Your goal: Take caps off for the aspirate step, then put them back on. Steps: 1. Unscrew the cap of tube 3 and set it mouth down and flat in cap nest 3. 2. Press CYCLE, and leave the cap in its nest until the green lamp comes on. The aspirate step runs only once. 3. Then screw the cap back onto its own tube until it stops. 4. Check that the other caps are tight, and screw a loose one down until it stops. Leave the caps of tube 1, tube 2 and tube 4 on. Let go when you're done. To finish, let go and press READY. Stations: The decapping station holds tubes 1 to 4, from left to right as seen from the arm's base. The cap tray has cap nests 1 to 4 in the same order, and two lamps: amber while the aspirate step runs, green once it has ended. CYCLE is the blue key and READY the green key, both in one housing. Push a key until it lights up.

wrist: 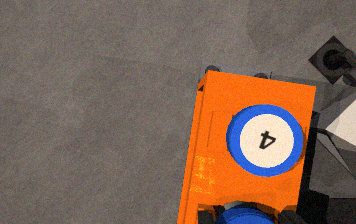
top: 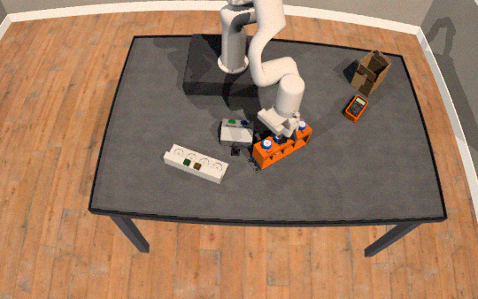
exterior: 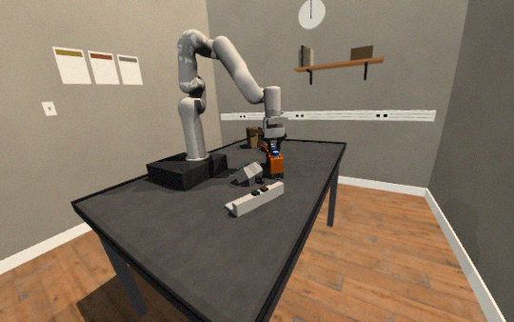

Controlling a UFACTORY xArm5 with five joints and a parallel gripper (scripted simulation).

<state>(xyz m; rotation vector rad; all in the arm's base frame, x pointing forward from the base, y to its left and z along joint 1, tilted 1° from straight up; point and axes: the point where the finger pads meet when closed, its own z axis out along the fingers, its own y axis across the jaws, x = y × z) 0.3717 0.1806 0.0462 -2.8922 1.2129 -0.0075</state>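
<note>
The cap 3 lies 10 mm below my hand. From my hand the other things lie so: cap 2: 30 mm behind, 40 mm to the left, 20 mm below; then cap 4: 30 mm ahead, 40 mm to the right, 20 mm below; then cap 1: 60 mm behind, 80 mm to the left, 20 mm below.
</note>
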